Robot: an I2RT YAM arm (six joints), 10 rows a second.
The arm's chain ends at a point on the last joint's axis. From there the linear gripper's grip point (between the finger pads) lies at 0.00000 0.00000 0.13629 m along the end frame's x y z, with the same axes.
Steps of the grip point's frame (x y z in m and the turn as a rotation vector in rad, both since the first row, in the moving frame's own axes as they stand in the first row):
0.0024 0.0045 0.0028 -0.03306 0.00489 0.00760
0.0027 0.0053 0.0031 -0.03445 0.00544 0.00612
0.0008 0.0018 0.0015 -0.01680 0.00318 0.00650
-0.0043 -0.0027 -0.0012 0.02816 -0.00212 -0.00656
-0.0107 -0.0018 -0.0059 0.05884 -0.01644 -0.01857
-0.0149 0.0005 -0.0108 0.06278 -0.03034 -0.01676
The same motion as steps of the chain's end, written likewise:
0.0018 0.0000 0.0029 -0.03306 0.00489 0.00760
0.0020 0.0006 0.0032 -0.03445 0.00544 0.00612
0.0004 -0.0005 0.0015 -0.01680 0.00318 0.00650
-0.0040 0.0011 -0.0011 0.02816 -0.00212 -0.00656
-0.0084 0.0062 -0.0056 0.05884 -0.01644 -0.01857
-0.0107 0.0090 -0.0105 0.06278 -0.03034 -0.01676

